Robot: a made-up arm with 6 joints.
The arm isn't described. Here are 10 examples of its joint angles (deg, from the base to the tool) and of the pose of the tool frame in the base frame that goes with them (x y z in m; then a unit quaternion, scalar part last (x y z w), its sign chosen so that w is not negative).
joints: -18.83 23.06 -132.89 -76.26 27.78 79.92
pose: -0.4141 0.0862 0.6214 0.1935 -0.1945 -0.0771 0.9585
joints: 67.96 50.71 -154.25 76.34 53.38 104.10
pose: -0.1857 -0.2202 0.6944 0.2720 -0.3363 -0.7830 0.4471
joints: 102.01 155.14 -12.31 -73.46 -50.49 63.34
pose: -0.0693 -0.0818 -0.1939 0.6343 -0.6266 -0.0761 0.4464
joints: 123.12 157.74 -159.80 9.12 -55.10 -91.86
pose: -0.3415 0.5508 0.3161 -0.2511 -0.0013 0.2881 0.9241
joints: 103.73 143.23 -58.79 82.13 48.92 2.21
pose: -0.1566 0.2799 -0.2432 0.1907 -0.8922 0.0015 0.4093
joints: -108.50 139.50 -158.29 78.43 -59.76 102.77
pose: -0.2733 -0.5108 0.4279 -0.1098 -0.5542 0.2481 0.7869
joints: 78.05 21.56 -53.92 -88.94 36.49 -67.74
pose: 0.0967 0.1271 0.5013 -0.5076 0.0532 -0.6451 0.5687
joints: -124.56 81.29 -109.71 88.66 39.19 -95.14
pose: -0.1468 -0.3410 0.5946 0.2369 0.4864 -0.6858 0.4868
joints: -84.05 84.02 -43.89 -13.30 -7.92 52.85
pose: 0.0484 -0.4298 0.0742 0.7496 0.4102 -0.1836 0.4859
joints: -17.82 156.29 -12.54 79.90 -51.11 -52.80
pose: -0.0986 -0.0606 -0.1859 -0.1639 -0.8552 0.4101 0.2712
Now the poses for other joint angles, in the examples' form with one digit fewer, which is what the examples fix.
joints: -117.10 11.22 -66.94 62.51 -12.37 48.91
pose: -0.008 0.032 0.600 0.147 -0.168 -0.072 0.972
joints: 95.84 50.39 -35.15 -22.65 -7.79 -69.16
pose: -0.043 0.360 0.239 -0.723 -0.065 0.044 0.687
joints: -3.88 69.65 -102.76 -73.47 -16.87 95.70
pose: 0.304 0.011 0.640 -0.034 0.414 0.205 0.886
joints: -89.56 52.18 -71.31 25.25 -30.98 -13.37
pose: -0.023 -0.277 0.554 0.309 0.129 -0.638 0.693
